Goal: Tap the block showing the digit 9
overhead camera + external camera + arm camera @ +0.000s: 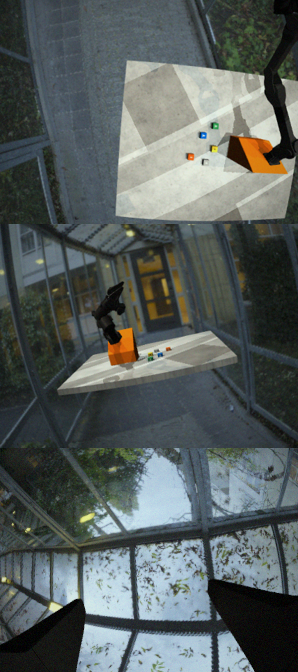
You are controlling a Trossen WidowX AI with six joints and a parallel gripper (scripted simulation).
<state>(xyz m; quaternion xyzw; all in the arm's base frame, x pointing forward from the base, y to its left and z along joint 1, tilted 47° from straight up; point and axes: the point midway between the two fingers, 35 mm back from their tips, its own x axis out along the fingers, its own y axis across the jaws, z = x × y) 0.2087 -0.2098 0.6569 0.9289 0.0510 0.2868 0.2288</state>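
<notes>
Now: the blue block 54 cm to the left of my gripper tip, 49 cm below it and 9 cm ahead of it. From my gripper tip the other things lie so: orange block: 66 cm to the left, 49 cm below, 16 cm ahead; then yellow block: 62 cm to the left, 49 cm below, 2 cm ahead; then green block: 49 cm to the left, 49 cm below, 2 cm ahead.
</notes>
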